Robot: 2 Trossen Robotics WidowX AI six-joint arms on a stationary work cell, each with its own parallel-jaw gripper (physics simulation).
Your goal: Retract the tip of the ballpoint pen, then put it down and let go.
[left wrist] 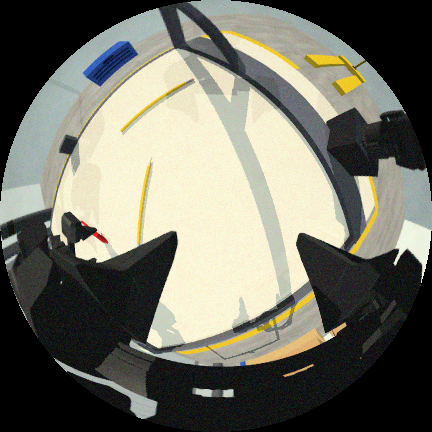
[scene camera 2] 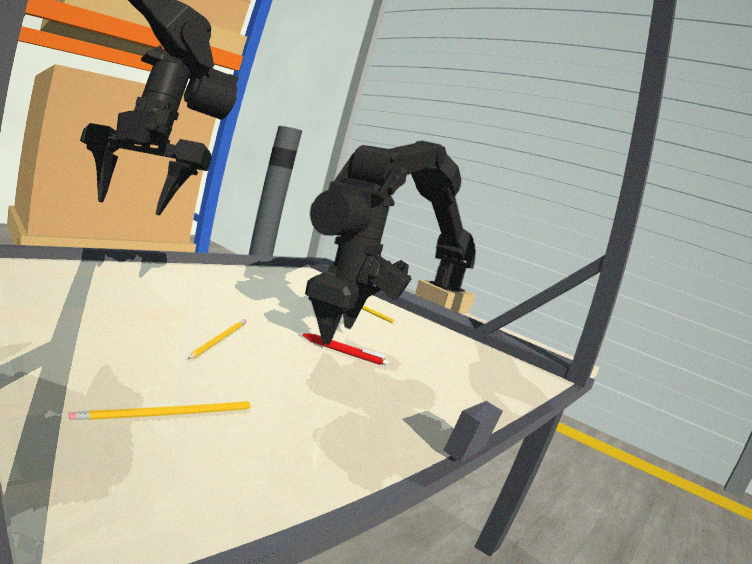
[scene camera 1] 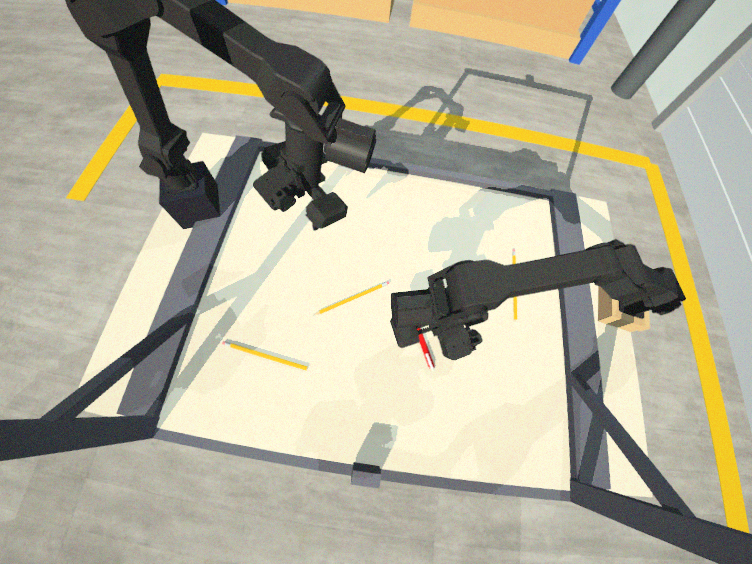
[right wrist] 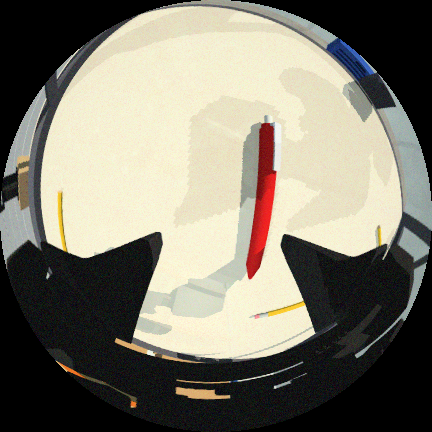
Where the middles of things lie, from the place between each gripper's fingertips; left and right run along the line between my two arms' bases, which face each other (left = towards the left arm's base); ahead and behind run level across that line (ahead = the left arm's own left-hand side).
My left gripper is now 16 cm past the red ballpoint pen [scene camera 2: 365, 354], 30 cm to the left of it and 14 cm above it. Also, from my left hand: tan block [scene camera 1: 608, 309] 4 cm ahead, 77 cm to the right, 12 cm below; small grey block [scene camera 2: 475, 425] 43 cm behind, 24 cm to the right, 12 cm below.
I see my right gripper 3 cm past the red ballpoint pen, 1 cm to the right of it and 1 cm above it. Also, from my right hand: tan block 16 cm ahead, 46 cm to the right, 1 cm above; then small grey block 30 cm behind, 7 cm to the left, 2 cm above.
